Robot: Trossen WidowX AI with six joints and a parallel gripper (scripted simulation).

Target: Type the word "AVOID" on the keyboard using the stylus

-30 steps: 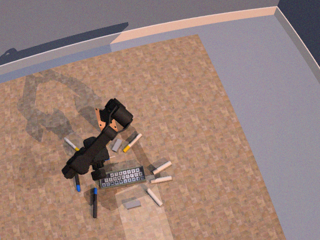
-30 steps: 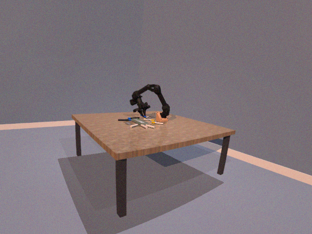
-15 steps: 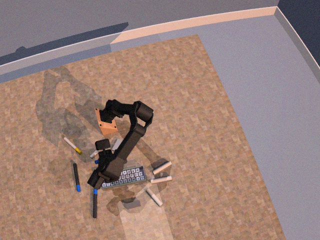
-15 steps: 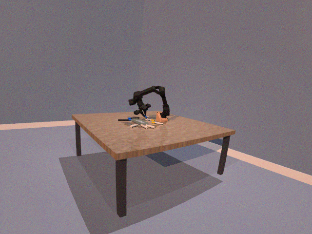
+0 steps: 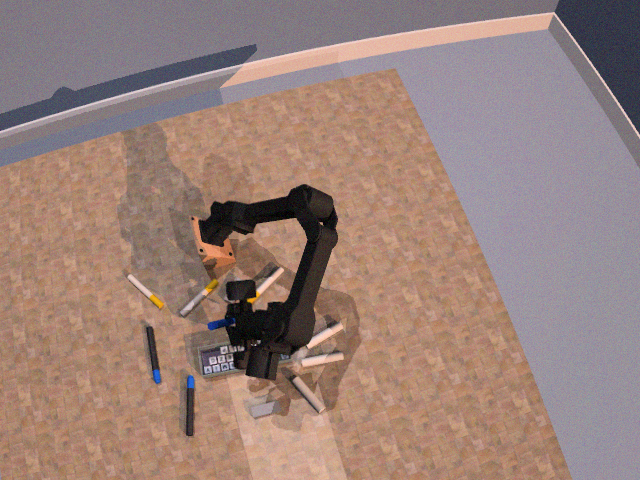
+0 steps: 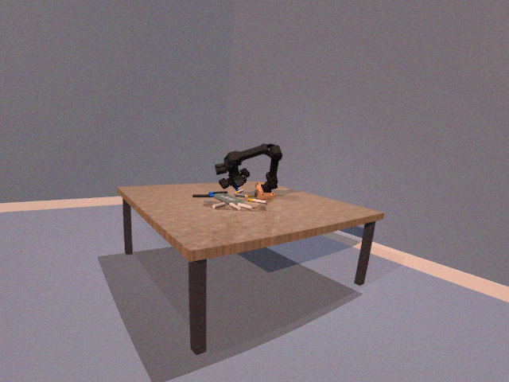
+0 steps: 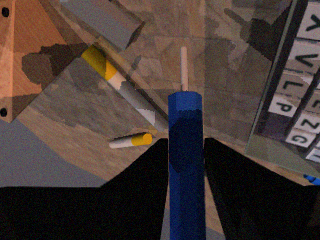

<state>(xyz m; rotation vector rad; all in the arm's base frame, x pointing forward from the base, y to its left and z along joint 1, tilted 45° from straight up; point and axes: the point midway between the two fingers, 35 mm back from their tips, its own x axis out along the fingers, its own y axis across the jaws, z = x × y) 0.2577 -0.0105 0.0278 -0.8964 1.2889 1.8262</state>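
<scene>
My gripper tip is now 100 mm past the grey block, 30 mm to the right of it and 70 mm above it. The rest, counted from my gripper tip: blue stylus (10 mm to the left, 10 mm below).
</scene>
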